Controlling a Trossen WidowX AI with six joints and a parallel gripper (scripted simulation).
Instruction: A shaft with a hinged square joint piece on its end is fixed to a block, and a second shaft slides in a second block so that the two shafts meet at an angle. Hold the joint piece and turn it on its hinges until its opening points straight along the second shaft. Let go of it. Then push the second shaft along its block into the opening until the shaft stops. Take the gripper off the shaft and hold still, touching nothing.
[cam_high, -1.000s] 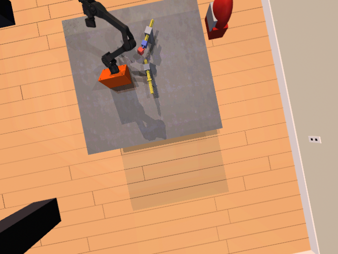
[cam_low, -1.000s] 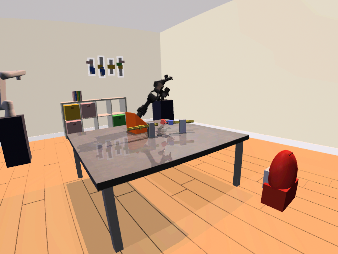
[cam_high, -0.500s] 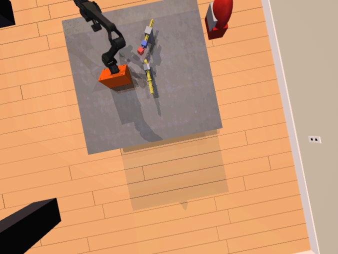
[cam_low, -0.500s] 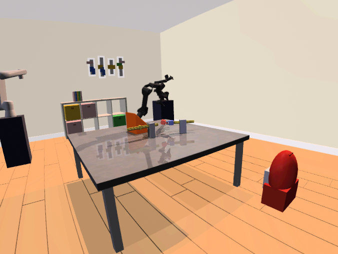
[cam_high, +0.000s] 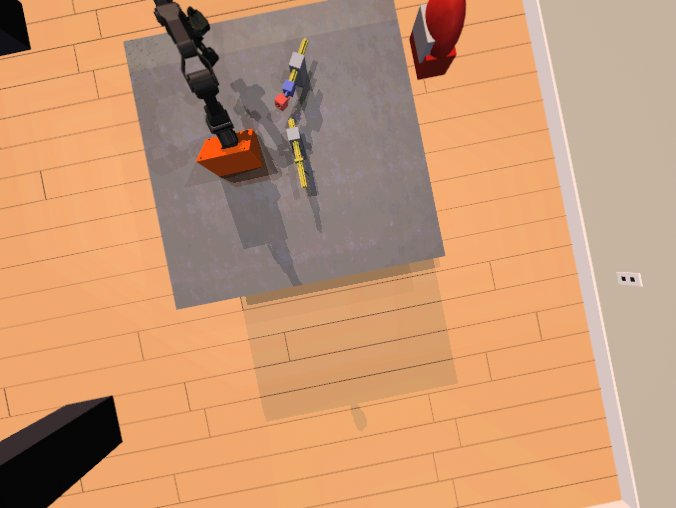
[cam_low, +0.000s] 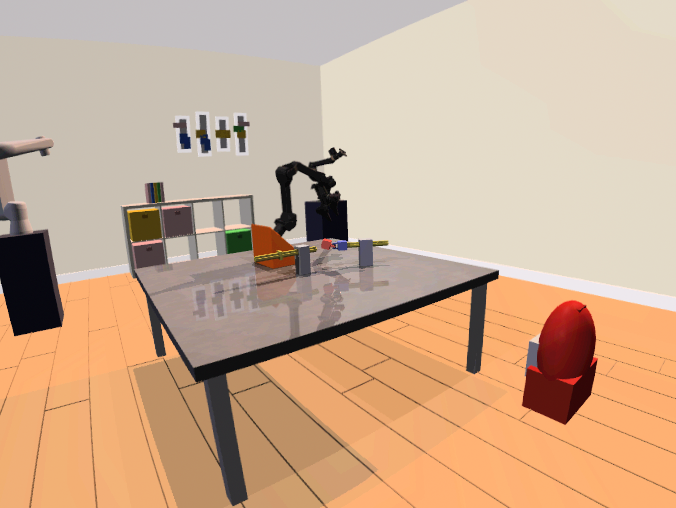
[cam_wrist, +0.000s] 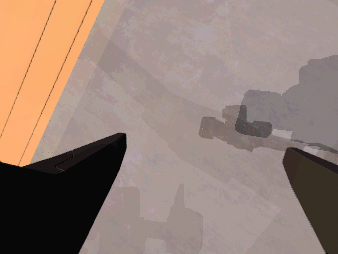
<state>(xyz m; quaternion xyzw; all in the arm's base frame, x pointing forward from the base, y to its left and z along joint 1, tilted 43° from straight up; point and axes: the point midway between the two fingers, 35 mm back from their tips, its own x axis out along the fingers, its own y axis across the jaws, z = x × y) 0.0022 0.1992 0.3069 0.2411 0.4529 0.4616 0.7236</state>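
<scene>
Right now the red square joint piece is 24 cm ahead of my gripper tip, 22 cm to the right of it and 9 cm below it.
</scene>
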